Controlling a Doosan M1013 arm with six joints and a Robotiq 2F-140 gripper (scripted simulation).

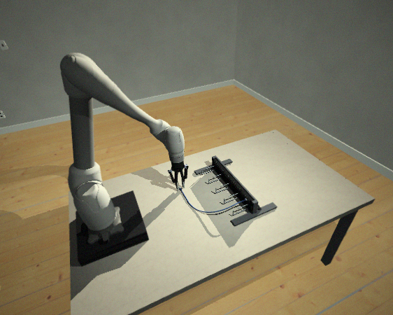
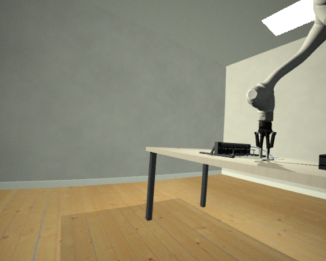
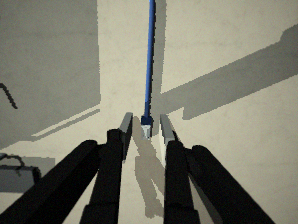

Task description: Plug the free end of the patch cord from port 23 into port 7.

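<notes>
Right now my hand is 40 mm above the cord plug and 10 mm to the right of it.
</notes>
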